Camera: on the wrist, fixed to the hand. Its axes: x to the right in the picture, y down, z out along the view.
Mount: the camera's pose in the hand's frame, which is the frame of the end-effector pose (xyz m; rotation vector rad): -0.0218 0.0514 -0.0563 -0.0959 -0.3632 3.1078
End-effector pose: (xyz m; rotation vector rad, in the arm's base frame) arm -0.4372 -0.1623 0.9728 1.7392 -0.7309 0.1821
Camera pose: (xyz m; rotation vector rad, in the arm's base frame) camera -0.4691 -0.1087 1.0218 0.9395 2.4165 -1.4403
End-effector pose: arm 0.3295 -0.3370 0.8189 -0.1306 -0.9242 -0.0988
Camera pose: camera 0.3681 -0.2943 0.7643 1.4919 0.1319 -2.7585
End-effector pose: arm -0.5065 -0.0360 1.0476 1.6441 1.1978 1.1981
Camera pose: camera -0.5505 -0.0680 1.1052 -1.3020 1.7674 -0.8137
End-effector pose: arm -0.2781 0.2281 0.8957 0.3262 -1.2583 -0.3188
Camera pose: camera -0.2272 0.2875 0.8824 -1.8437 -0.7139 2.2100
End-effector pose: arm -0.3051 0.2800 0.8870 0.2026 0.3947 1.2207
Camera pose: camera -0.3786 0.2735 0.8580 -0.5347 0.4821 -1.8780
